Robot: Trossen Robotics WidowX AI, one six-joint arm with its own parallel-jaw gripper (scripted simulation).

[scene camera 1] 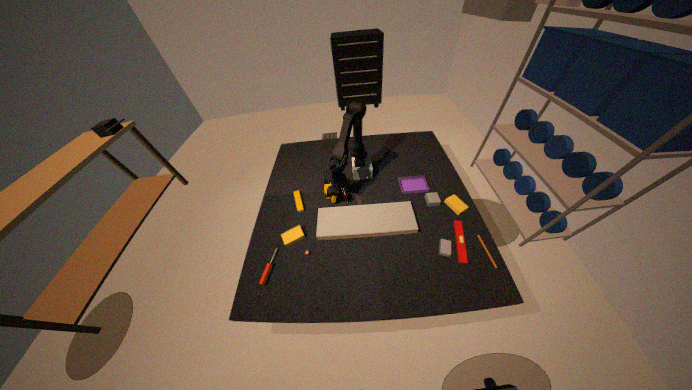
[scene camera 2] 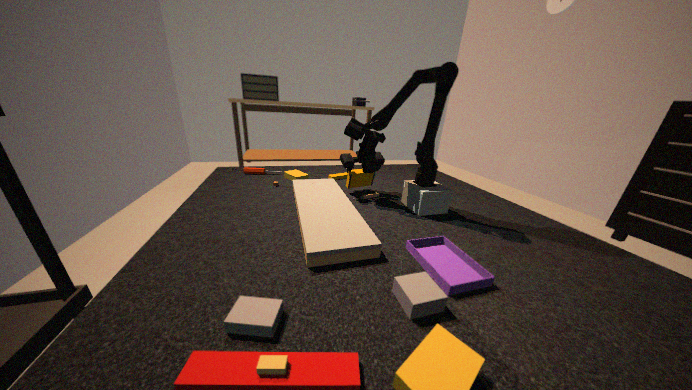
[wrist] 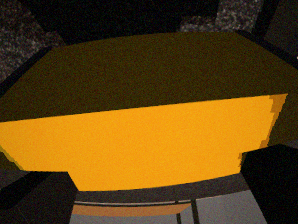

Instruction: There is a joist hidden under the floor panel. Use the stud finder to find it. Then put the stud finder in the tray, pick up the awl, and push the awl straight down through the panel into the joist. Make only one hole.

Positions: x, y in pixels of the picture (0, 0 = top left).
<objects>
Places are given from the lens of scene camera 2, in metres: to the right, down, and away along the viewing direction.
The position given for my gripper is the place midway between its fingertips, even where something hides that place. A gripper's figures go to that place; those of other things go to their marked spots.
my gripper [scene camera 2: 356, 173]: 0.05, -0.09, 0.96
purple tray [scene camera 2: 453, 270]: 0.25, 0.17, 0.51
</objects>
